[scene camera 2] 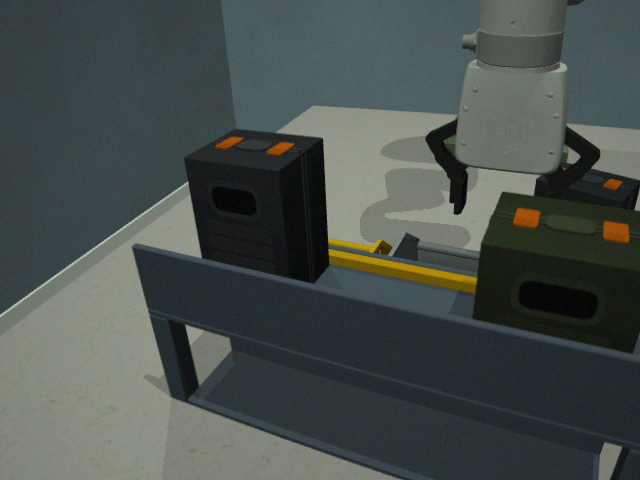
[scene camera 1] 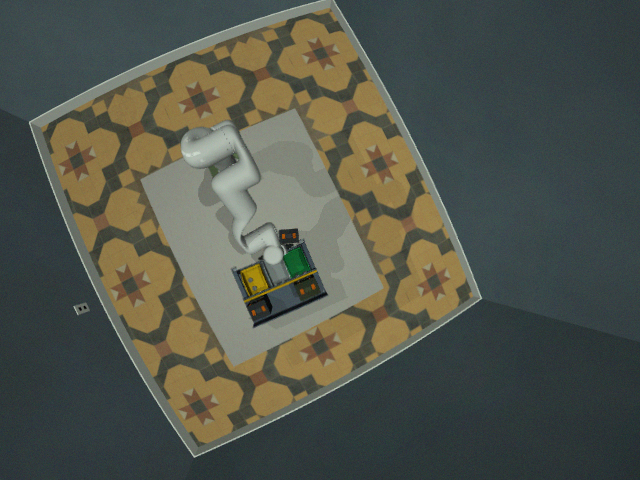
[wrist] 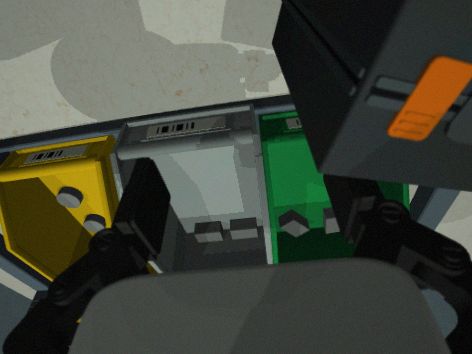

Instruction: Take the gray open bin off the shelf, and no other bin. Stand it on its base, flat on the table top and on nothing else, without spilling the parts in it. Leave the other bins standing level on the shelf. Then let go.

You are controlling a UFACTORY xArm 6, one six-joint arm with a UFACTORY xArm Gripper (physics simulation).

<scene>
The pictures show: my gripper, a gray open bin, a yellow bin and a green bin.
My gripper shows as well in the wrist view.
</scene>
